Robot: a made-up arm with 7 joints.
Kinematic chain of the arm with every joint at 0, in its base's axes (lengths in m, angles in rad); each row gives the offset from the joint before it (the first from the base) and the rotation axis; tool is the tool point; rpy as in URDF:
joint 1: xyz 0 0 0.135 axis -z
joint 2: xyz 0 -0.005 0.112 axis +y
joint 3: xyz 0 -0.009 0.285 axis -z
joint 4: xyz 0 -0.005 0.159 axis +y
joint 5: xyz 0 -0.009 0.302 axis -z
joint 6: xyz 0 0 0.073 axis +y
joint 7: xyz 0 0 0.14 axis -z
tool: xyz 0 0 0 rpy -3.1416 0 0
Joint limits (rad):
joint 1: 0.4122..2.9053
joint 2: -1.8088..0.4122
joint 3: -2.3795..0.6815
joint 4: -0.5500..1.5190
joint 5: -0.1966..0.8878
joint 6: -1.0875..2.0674
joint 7: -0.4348..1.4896
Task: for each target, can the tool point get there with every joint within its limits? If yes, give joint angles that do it. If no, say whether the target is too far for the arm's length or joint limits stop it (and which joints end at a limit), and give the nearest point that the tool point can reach.
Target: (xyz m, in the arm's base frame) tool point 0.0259 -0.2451 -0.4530
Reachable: no: joint limits stop it (at a limit: joint 1, joint 2, joint 3, joint 4, joint 5) | nearest point 0.3285 -0.2282 -0.1670 | short by 0.417 m
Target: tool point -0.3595 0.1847 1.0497
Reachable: yes | joints 0.8111 -0.7398 0.3728 0.4492 0.0345 0.6128 0.6726
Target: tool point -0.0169 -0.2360 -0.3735
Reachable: no: joint limits stop it (at a limit: joint 1, joint 2, joint 3, joint 4, joint 5) | nearest point 0.3161 -0.2161 -0.1523 | short by 0.400 m
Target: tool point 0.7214 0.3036 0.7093
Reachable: yes | joints 2.3983 -1.1410 -1.2358 0.6148 0.3153 0.0314 0.3731
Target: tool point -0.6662 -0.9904 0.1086
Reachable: no: too far | nearest point -0.3620 -0.5381 0.4478 | short by 0.642 m
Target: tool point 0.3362 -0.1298 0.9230
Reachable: yes | joints 2.3424 -0.2957 -1.6140 0.6572 0.4738 1.3746 0.8858
